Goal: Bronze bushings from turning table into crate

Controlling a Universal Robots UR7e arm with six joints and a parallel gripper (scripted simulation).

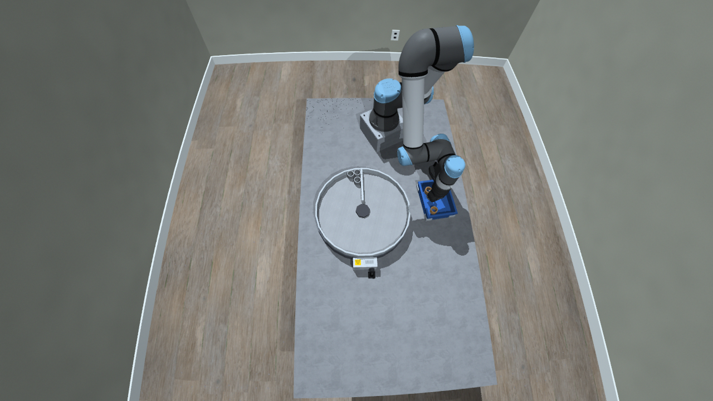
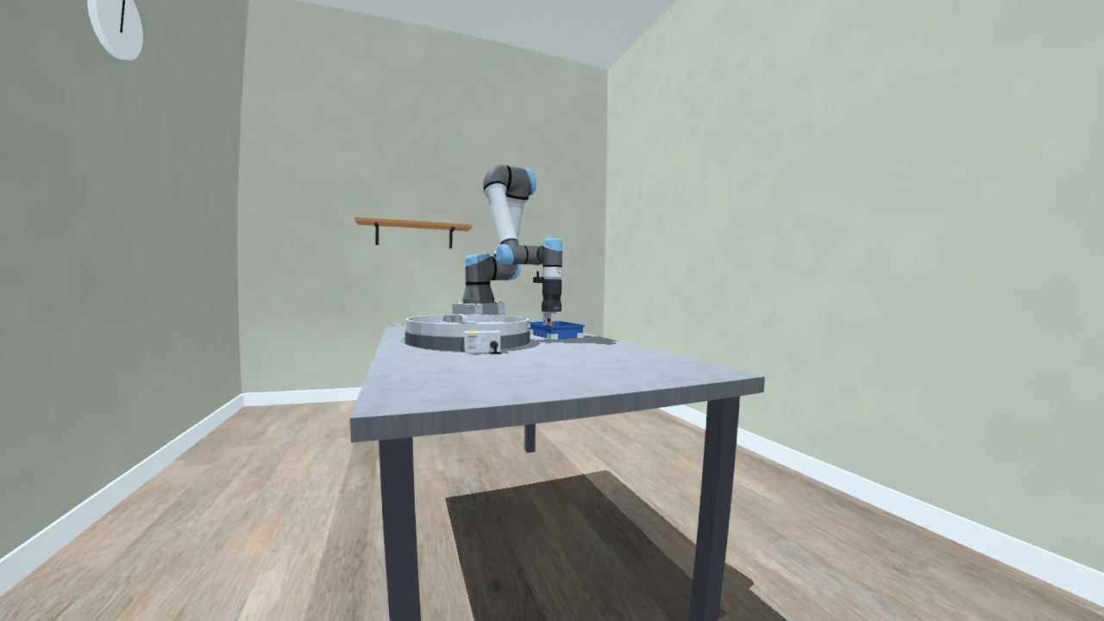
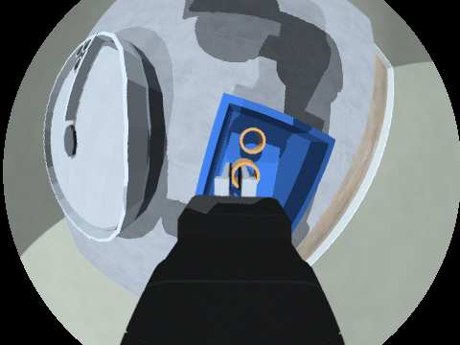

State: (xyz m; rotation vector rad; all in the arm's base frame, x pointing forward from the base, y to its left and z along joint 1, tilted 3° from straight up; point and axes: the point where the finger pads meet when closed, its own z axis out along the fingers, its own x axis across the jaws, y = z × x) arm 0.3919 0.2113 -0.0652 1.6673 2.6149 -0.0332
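My hand is 40 mm to the right of the blue crate, 30 mm above it and 10 mm short of it. Also, from my hand: round turning table 320 mm to the right, 90 mm ahead.
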